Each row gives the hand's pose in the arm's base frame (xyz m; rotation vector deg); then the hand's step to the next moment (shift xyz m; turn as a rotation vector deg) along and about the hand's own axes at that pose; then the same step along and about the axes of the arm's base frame.
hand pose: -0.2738 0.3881 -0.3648 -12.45 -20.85 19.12
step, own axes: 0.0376 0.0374 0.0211 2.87 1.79 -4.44
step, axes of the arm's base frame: 0.0146 0.0510 0.0210 3.72 2.02 -3.63
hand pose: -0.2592 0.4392 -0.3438 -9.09 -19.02 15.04
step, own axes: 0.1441 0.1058 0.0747 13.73 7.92 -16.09
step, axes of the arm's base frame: 0.0818 0.1494 0.0923 16.21 9.61 -12.45
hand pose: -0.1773 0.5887 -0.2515 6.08 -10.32 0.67
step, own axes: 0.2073 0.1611 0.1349 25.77 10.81 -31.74
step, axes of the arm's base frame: 0.1765 0.1463 0.1860 30.78 14.18 -25.30
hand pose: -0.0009 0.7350 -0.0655 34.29 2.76 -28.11
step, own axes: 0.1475 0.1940 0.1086 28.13 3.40 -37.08
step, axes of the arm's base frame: 0.2086 0.0156 0.1656 30.00 10.81 -34.08
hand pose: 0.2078 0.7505 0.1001 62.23 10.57 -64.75
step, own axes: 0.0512 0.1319 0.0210 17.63 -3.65 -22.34
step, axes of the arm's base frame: 0.1212 -0.0479 0.0589 13.85 6.04 -24.39
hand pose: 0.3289 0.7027 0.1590 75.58 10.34 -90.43
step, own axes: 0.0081 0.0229 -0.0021 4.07 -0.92 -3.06
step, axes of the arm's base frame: 0.0197 -0.0140 0.0034 1.79 0.04 -4.85
